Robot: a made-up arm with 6 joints. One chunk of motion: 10 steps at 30 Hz.
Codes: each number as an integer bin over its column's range. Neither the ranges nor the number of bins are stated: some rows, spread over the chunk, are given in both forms.
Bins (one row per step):
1: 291 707 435 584 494 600
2: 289 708 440 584 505 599
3: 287 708 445 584 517 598
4: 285 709 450 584 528 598
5: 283 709 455 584 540 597
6: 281 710 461 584 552 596
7: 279 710 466 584 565 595
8: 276 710 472 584 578 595
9: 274 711 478 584 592 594
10: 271 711 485 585 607 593
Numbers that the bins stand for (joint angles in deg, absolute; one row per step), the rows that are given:
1: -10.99 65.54 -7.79 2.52 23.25 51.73
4: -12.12 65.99 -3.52 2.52 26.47 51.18
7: -13.25 66.22 1.05 2.52 29.97 50.37
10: -14.76 66.45 6.46 2.82 33.95 49.82
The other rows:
2: -11.36 65.76 -6.37 2.52 24.30 51.46
3: -11.74 65.76 -4.94 2.52 25.43 51.18
5: -12.50 65.99 -2.09 2.52 27.61 50.91
6: -12.87 66.22 -0.38 2.52 28.74 50.64
8: -13.82 66.22 2.76 2.52 31.20 50.37
9: -14.19 66.45 4.47 2.52 32.53 50.09

